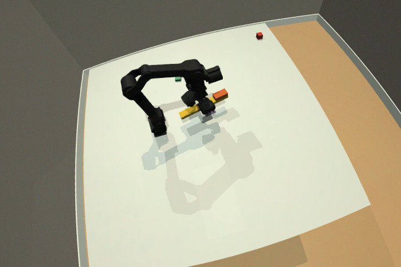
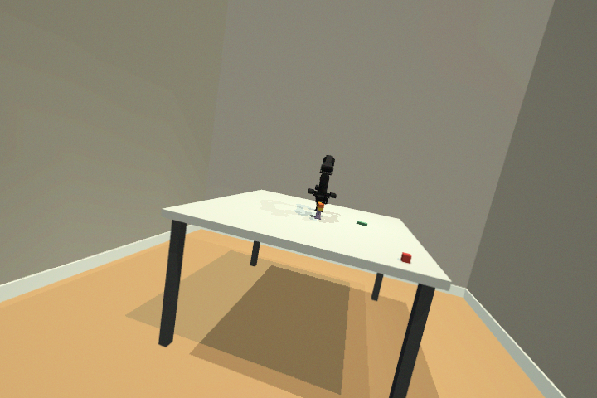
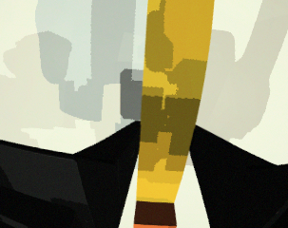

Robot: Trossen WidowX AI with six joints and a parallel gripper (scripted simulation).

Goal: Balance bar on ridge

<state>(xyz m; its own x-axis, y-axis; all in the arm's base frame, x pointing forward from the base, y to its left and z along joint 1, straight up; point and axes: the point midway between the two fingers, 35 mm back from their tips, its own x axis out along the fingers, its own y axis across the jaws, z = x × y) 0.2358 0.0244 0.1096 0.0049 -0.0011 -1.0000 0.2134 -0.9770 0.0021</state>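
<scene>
Now: the purple ridge 4 cm below my gripper tip, 3 cm ahead of it and 1 cm to the left of it. From my gripper tip the other things lie so: small green block 29 cm to the left, 8 cm behind, 7 cm below; small red cube 50 cm ahead, 48 cm to the left, 6 cm below.
</scene>
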